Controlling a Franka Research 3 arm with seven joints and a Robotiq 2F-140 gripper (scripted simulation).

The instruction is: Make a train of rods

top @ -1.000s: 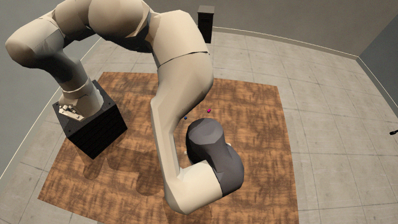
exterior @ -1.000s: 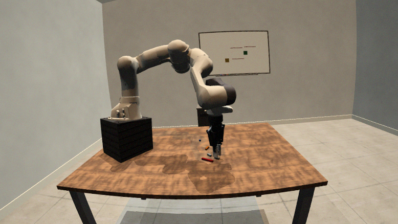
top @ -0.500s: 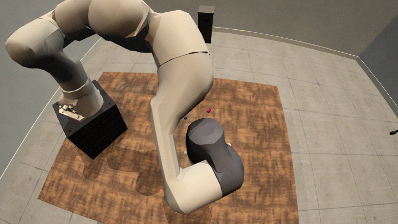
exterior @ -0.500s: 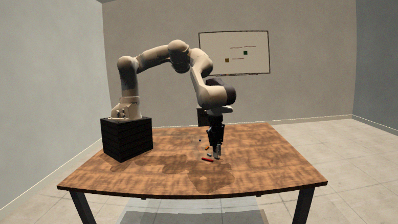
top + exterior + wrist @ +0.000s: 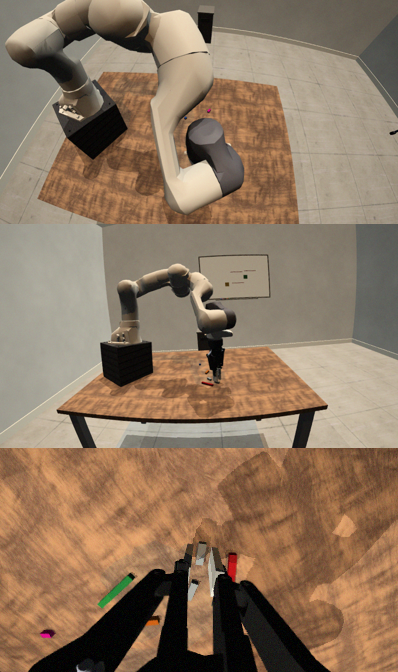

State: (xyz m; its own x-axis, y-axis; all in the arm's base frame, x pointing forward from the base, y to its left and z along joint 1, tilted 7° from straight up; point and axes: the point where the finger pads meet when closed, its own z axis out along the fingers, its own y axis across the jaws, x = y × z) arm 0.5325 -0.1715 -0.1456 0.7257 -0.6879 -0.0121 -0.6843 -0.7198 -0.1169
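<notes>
The blue rod is 9 cm behind my hand, 28 cm to the left of it and 5 cm below it. Also, from my hand: green rod: 2 cm ahead, 14 cm to the left, 5 cm below; red rod: 5 cm behind, 1 cm to the right, 5 cm below; orange rod: 5 cm behind, 14 cm to the left, 5 cm below.
</notes>
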